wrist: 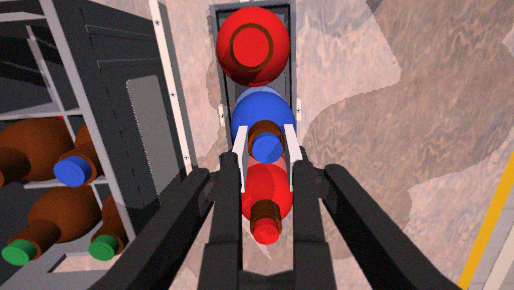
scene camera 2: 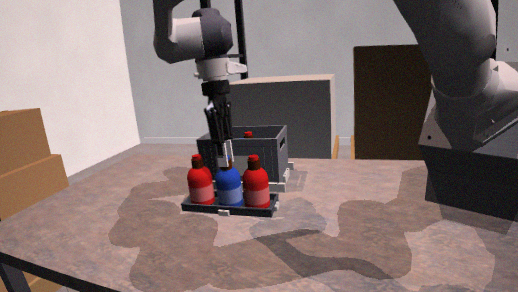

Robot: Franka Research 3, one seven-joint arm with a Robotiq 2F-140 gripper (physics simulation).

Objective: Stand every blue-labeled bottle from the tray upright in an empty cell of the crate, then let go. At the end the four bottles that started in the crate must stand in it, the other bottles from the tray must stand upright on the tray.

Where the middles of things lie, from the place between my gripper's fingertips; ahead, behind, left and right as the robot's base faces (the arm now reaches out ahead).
The blue-labeled bottle [scene camera 2: 228,181] lies 5 cm below my hand. Also, from my hand: tray [scene camera 2: 186,205] (12 cm below, 1 cm ahead); then grey crate [scene camera 2: 269,142] (22 cm to the right, 5 cm below, 4 cm ahead).
